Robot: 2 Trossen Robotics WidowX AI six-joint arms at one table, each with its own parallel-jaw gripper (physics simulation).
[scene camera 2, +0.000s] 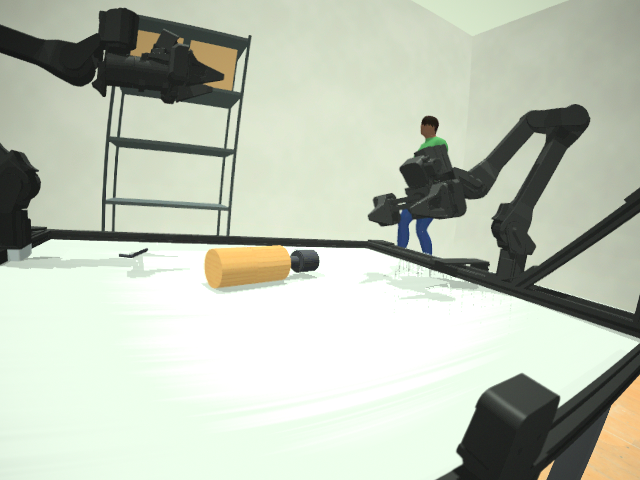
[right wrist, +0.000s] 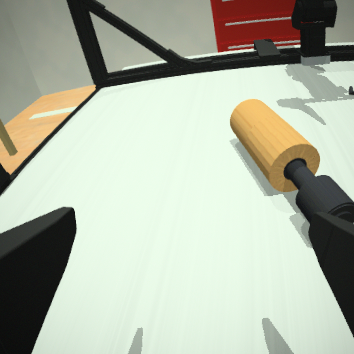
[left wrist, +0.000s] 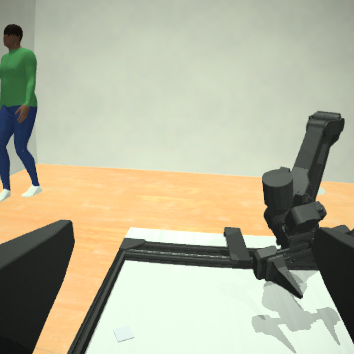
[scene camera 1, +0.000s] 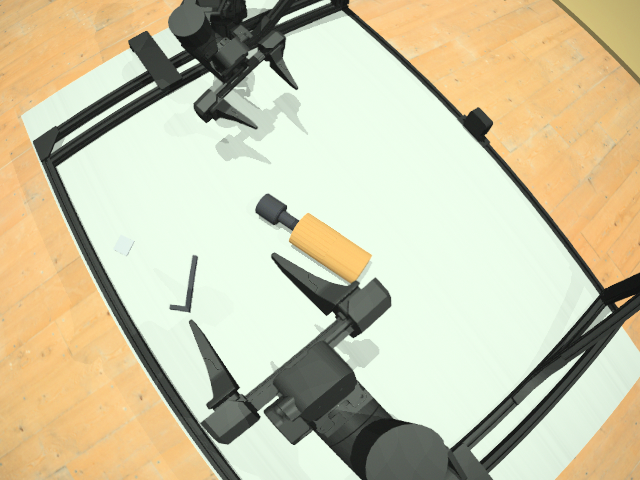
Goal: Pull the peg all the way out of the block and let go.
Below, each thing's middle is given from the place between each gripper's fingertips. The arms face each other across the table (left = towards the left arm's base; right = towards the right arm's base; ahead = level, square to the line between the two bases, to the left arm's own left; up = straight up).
Scene:
I see my right gripper 16 cm to the right of the black peg point(scene camera 1: 273, 210), 10 cm above it and 3 cm short of it. The rest, counted from my right hand: orange wooden cylinder block point(scene camera 2: 224, 267) (22 cm to the left, 10 cm below, 1 cm behind).
Right now the orange wooden cylinder block is 320 mm below my left hand, 160 mm behind it and 100 mm to the right of it. Also, from my left hand: black peg 320 mm below, 160 mm to the right, 110 mm behind.

